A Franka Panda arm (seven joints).
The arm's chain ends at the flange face. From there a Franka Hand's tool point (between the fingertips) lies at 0.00 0.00 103.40 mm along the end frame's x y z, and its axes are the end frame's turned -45 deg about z.
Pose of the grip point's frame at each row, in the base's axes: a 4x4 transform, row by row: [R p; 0 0 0 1], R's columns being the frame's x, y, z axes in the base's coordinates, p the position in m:
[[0.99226, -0.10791, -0.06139, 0.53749], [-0.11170, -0.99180, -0.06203, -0.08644], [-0.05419, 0.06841, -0.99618, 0.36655], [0, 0, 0, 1]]
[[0.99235, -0.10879, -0.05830, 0.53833], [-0.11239, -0.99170, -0.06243, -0.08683], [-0.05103, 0.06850, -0.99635, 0.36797], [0, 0, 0, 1]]
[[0.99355, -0.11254, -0.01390, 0.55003], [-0.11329, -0.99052, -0.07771, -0.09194], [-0.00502, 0.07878, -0.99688, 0.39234], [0, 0, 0, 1]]
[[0.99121, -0.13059, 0.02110, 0.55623], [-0.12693, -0.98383, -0.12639, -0.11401], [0.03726, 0.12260, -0.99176, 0.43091], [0, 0, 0, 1]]
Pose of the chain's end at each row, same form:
[[0.62533, -0.77794, -0.06139, 0.54384], [-0.78029, -0.62232, -0.06203, -0.08003], [0.01006, 0.08669, -0.99618, 0.46956], [0, 0, 0, 1]]
[[0.62477, -0.77862, -0.05830, 0.54436], [-0.78071, -0.62177, -0.06243, -0.08037], [0.01235, 0.08452, -0.99635, 0.47099], [0, 0, 0, 1]]
[[0.62297, -0.78212, -0.01390, 0.55147], [-0.78051, -0.62030, -0.07771, -0.08390], [0.05216, 0.05926, -0.99688, 0.49542], [0, 0, 0, 1]]
[[0.60855, -0.79323, 0.02110, 0.55405], [-0.78543, -0.60592, -0.12639, -0.10094], [0.11304, 0.06034, -0.99176, 0.53346], [0, 0, 0, 1]]

